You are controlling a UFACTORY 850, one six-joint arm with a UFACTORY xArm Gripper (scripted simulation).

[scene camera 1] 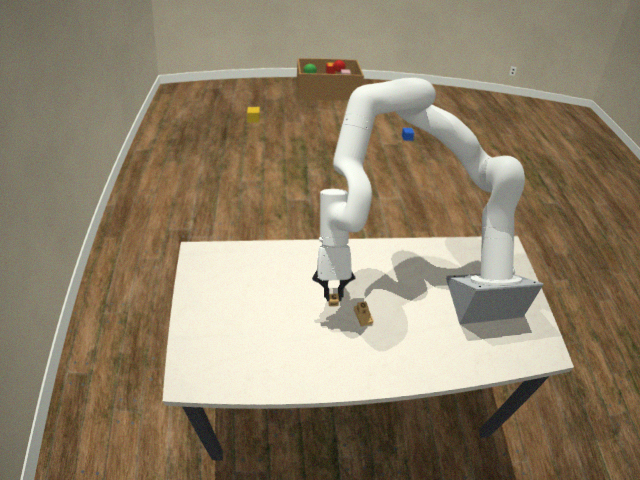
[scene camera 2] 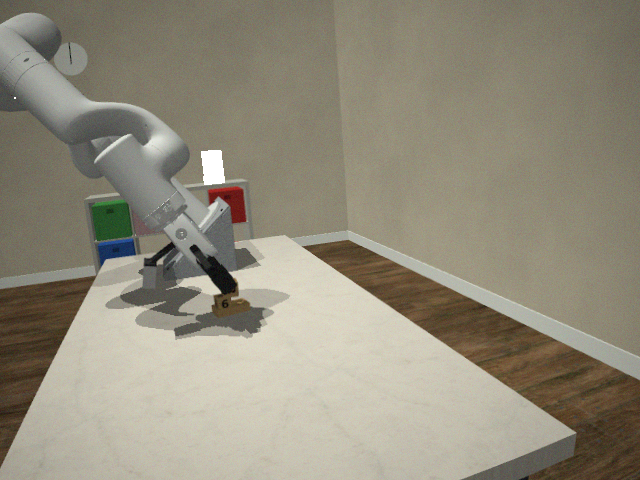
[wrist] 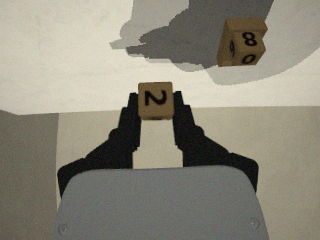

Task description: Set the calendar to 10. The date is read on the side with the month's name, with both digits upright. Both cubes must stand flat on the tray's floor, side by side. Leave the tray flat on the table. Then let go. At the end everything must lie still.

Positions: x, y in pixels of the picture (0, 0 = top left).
Scene:
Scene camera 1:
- my gripper: 333, 299
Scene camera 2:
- my gripper: 229, 287
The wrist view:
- my gripper: 156, 103
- wooden tray: 232, 25

